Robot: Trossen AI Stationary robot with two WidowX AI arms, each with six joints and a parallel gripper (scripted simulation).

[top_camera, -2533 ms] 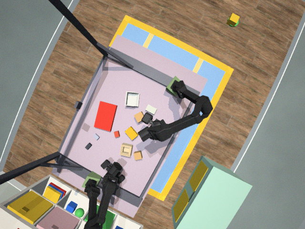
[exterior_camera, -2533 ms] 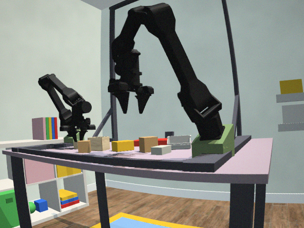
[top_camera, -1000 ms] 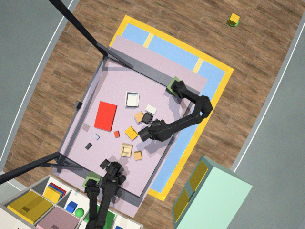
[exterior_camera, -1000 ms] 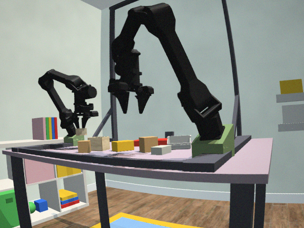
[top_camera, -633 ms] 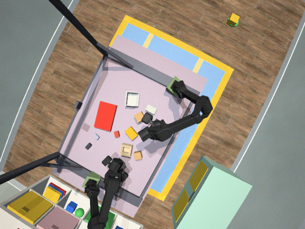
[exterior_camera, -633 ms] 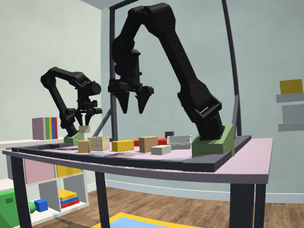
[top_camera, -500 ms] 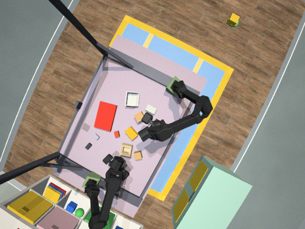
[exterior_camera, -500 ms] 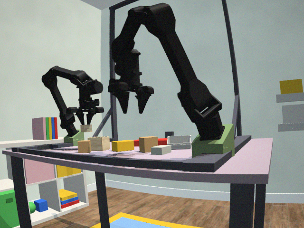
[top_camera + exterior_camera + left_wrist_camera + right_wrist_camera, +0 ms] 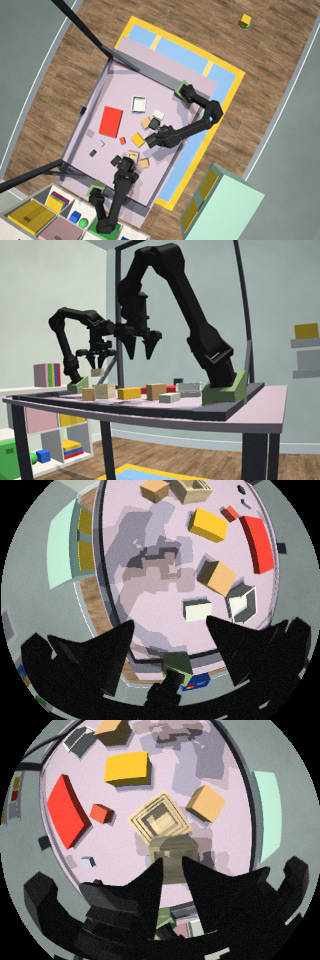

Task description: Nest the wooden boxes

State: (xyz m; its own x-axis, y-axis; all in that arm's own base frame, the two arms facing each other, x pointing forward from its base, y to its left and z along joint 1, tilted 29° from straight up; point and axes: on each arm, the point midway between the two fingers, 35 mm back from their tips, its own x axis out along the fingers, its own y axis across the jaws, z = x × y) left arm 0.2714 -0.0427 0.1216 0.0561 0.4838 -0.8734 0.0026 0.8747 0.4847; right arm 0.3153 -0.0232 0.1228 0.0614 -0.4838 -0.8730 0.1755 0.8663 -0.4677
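Right now the tan box is 12 cm below my right hand, 8 cm ahead of it and 6 cm to the left of it. Also, from my right hand: pale block: 37 cm to the left, 14 cm below, 7 cm behind; then flat red slab: 29 cm behind, 14 cm below, 11 cm to the left; then red cube: 14 cm behind, 13 cm below, 7 cm to the left.
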